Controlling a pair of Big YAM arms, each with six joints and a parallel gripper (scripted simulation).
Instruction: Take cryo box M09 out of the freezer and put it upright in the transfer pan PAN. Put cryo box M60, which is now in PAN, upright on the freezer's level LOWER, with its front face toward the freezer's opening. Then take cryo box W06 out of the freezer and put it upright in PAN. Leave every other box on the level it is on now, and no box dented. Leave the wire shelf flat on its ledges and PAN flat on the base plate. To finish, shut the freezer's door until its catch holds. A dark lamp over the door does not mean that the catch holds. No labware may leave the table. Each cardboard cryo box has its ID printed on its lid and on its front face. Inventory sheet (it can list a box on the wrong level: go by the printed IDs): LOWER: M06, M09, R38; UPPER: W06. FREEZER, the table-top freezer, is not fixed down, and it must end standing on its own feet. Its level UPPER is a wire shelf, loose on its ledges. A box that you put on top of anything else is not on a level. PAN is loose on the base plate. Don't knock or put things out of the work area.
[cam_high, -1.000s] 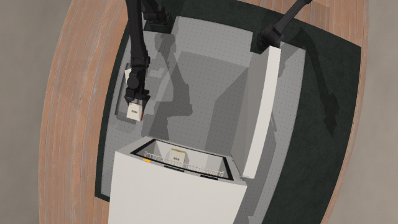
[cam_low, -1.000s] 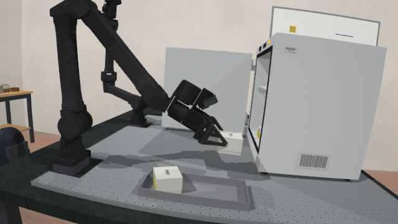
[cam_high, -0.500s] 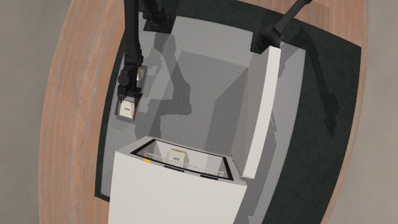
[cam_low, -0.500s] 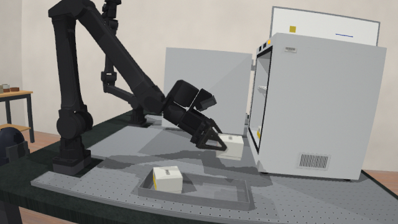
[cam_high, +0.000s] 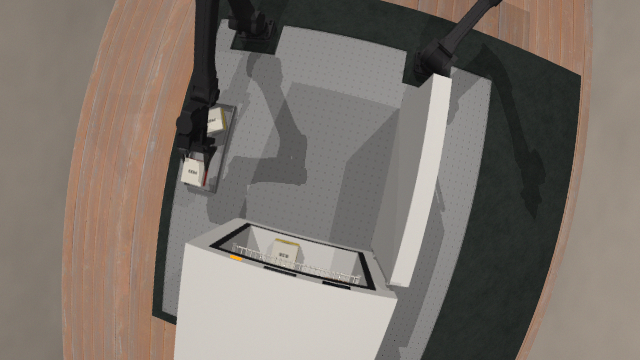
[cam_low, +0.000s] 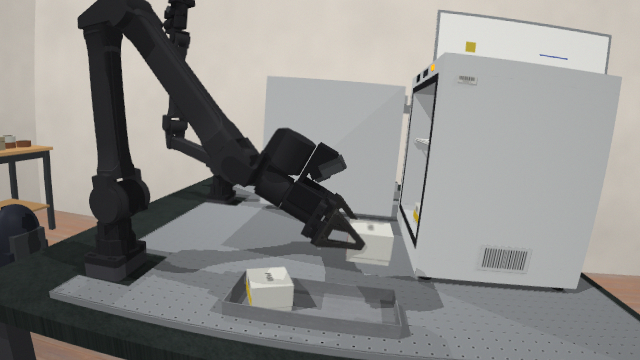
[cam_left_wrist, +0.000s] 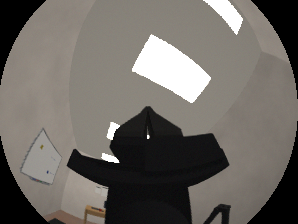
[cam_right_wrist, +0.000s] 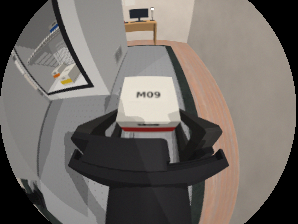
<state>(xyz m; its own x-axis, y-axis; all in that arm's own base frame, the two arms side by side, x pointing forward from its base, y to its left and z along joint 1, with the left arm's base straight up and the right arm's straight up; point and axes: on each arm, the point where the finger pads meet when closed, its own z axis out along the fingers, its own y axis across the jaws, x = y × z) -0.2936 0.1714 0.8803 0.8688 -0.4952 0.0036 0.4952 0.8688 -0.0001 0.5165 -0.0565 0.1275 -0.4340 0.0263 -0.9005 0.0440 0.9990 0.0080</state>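
Observation:
The grey pan is 14 cm below my right hand, 7 cm behind it and 2 cm to the right of it. Round my right hand: freezer door: 63 cm to the left, 13 cm above, 9 cm behind; white cryo box: 15 cm behind, 11 cm below, 2 cm to the right.

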